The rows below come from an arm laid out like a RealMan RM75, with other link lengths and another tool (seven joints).
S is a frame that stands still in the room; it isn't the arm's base.
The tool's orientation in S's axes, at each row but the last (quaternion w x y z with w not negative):
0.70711, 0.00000, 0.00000, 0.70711
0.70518, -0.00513, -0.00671, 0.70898
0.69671, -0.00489, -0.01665, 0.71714
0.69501, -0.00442, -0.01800, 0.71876
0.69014, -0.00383, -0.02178, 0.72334
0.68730, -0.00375, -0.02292, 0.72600
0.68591, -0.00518, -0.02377, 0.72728
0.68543, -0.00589, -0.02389, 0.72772
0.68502, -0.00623, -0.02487, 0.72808
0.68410, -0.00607, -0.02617, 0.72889
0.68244, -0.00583, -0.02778, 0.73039
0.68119, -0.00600, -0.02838, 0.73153
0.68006, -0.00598, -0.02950, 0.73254
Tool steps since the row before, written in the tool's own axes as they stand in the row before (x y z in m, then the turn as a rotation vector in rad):
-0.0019, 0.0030, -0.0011, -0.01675, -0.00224, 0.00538
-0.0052, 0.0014, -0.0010, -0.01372, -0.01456, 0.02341
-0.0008, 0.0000, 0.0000, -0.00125, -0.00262, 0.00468
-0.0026, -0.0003, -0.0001, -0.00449, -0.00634, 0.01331
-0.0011, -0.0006, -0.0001, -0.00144, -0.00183, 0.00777
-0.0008, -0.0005, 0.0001, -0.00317, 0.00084, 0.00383
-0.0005, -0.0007, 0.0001, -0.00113, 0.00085, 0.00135
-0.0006, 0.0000, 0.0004, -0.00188, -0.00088, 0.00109
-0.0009, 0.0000, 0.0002, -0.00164, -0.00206, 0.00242
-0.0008, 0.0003, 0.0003, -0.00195, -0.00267, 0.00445
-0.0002, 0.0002, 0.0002, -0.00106, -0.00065, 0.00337
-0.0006, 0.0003, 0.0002, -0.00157, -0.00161, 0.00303
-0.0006, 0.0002, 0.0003, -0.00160, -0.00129, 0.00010
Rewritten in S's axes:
-0.0030, -0.0019, -0.0011, 0.00224, -0.01675, 0.00538
-0.0014, -0.0052, -0.0010, 0.01424, -0.01370, 0.02362
0.0000, -0.0008, 0.0000, 0.00251, -0.00125, 0.00474
0.0004, -0.0026, -0.0001, 0.00607, -0.00454, 0.01342
0.0007, -0.0011, -0.0001, 0.00162, -0.00156, 0.00779
0.0005, -0.0008, 0.0001, -0.00080, -0.00332, 0.00371
0.0007, -0.0005, 0.0001, -0.00084, -0.00121, 0.00128
0.0000, -0.0006, 0.0004, 0.00095, -0.00185, 0.00108
0.0000, -0.0009, 0.0002, 0.00205, -0.00158, 0.00247
-0.0003, -0.0008, 0.0003, 0.00259, -0.00191, 0.00452
-0.0002, -0.0002, 0.0002, 0.00056, -0.00112, 0.00336
-0.0003, -0.0006, 0.0002, 0.00157, -0.00155, 0.00306
-0.0002, -0.0006, 0.0003, 0.00140, -0.00150, 0.00012

